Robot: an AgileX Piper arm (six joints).
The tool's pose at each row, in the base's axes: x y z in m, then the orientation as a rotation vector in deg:
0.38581, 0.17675, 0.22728, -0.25, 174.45, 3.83
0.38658, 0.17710, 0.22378, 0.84, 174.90, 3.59
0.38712, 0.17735, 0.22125, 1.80, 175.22, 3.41
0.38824, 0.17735, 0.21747, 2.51, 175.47, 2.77
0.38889, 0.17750, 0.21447, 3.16, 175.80, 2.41
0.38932, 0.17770, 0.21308, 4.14, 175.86, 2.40
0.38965, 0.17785, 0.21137, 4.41, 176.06, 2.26
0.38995, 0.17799, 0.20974, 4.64, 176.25, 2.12
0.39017, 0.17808, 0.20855, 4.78, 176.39, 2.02
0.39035, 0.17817, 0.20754, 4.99, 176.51, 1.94
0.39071, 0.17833, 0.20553, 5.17, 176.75, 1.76
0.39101, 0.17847, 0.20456, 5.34, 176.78, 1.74
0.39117, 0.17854, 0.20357, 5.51, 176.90, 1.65
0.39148, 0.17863, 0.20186, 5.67, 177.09, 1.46
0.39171, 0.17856, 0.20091, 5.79, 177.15, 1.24
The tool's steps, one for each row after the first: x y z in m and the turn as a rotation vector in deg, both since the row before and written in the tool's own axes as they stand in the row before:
-0.00043, 0.00019, 0.00357, 0.20, 0.43, 0.71
-0.00031, 0.00015, 0.00258, 0.15, 0.31, 0.63
-0.00081, -0.00013, 0.00386, 0.44, 0.23, 0.45
-0.00041, 0.00007, 0.00305, 0.26, 0.32, 0.42
-0.00032, 0.00017, 0.00142, 0.03, 0.07, 0.64
-0.00020, 0.00012, 0.00173, 0.10, 0.20, 0.17
-0.00018, 0.00011, 0.00165, 0.10, 0.19, 0.15
-0.00014, 0.00007, 0.00120, 0.07, 0.14, 0.09
-0.00011, 0.00007, 0.00102, 0.06, 0.12, 0.13
-0.00023, 0.00013, 0.00203, 0.13, 0.24, 0.11
-0.00024, 0.00014, 0.00099, 0.02, 0.03, 0.11
-0.00010, 0.00006, 0.00100, 0.07, 0.12, 0.11
-0.00021, 0.00007, 0.00173, 0.13, 0.19, 0.10
-0.00019, -0.00007, 0.00096, 0.15, 0.06, 0.07

